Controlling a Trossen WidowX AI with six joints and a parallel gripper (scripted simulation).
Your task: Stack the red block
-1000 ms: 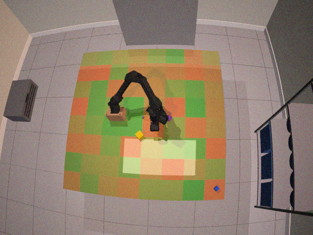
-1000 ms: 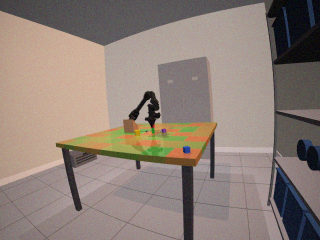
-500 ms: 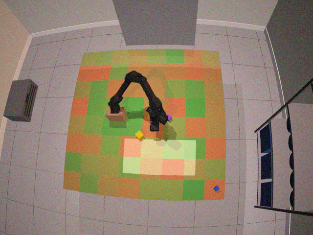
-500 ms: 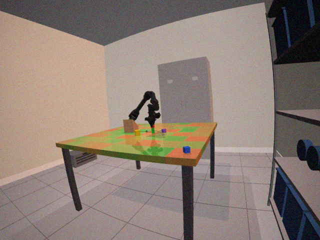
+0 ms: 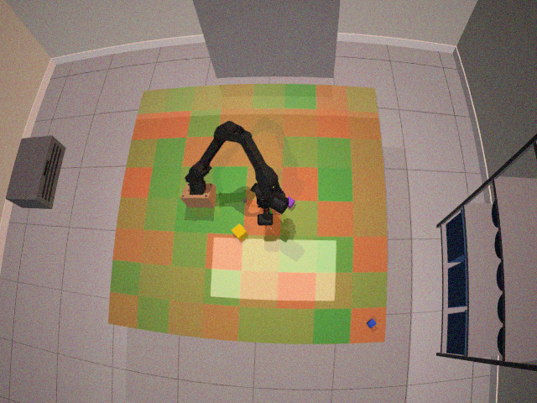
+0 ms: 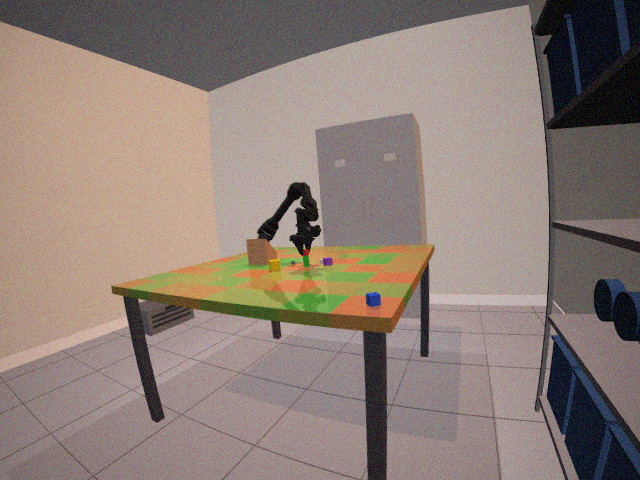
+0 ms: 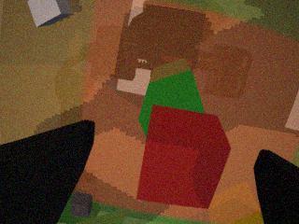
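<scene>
The red block lies 10 mm above my gripper tip. Also, from my gripper tip: small grey block: 100 mm behind, 60 mm to the left, 50 mm below; then purple block: 100 mm ahead, 40 mm to the left, 40 mm below; then small white block: 50 mm ahead, 90 mm to the left, 50 mm below.
</scene>
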